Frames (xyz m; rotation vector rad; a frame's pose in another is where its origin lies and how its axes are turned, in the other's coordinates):
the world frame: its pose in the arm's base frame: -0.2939 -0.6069 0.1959 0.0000 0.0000 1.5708
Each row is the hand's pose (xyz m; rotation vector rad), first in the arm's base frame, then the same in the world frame.
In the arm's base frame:
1: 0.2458 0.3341 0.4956 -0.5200 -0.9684 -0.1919
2: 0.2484 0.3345 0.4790 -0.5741 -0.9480 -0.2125
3: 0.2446 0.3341 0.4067 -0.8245 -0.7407 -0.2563
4: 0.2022 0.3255 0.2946 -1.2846 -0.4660 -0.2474
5: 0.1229 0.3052 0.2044 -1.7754 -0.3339 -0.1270
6: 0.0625 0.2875 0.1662 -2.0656 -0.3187 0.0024
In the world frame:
1: 0.9410 -0.5397 0.2997 -1.1893 -0.3583 -1.5821
2: 0.9414 -0.5423 0.2831 -1.2195 -0.2996 -1.5989
3: 0.9410 -0.5385 0.2108 -1.2618 0.0676 -1.6412
4: 0.9324 -0.4961 0.0987 -1.4022 0.6557 -1.5340
5: 0.9121 -0.4168 0.0085 -1.6410 1.1215 -1.2043
6: 0.8944 -0.3564 -0.0297 -1.8024 1.3206 -0.9150

